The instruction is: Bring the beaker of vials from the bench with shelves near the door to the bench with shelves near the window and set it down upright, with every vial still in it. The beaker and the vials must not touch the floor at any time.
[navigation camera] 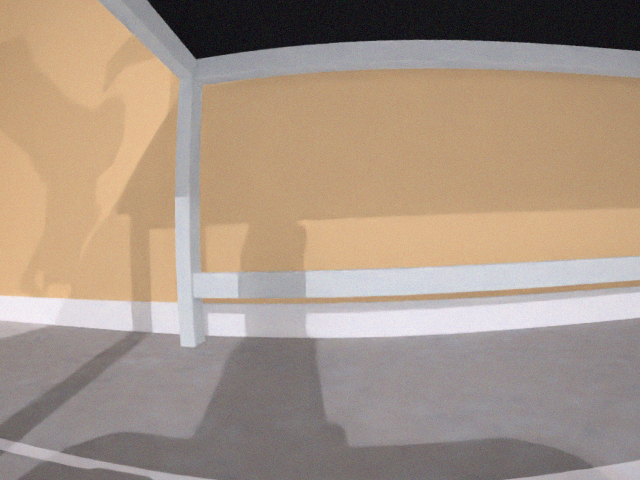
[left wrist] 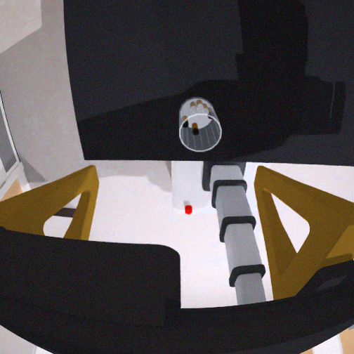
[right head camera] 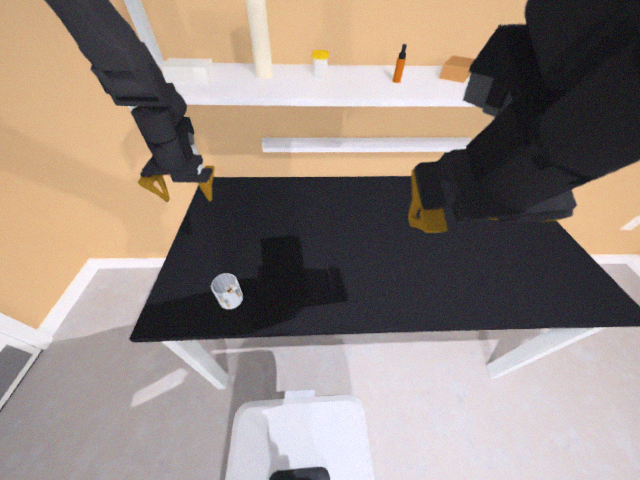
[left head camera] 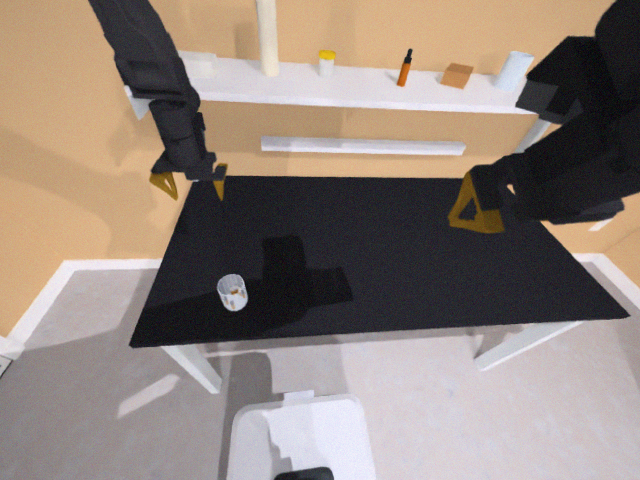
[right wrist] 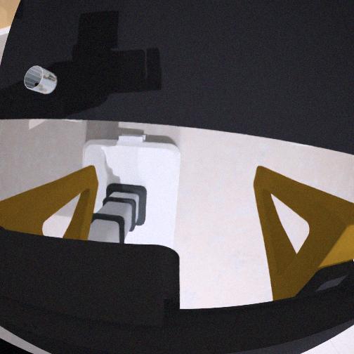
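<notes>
A clear glass beaker with several small brown-tinted vials inside stands upright on the black bench top, near its front left corner in the head views. My left gripper is open and empty, high above the bench's left part and apart from the beaker. My right gripper is open and high, well to the right of the beaker; in the head views one of its fingers is mostly hidden by the arm.
Above the bench, a white shelf holds a yellow-lidded jar, an orange bottle, a brown box and a tall cream cylinder. My white base is in front of the bench.
</notes>
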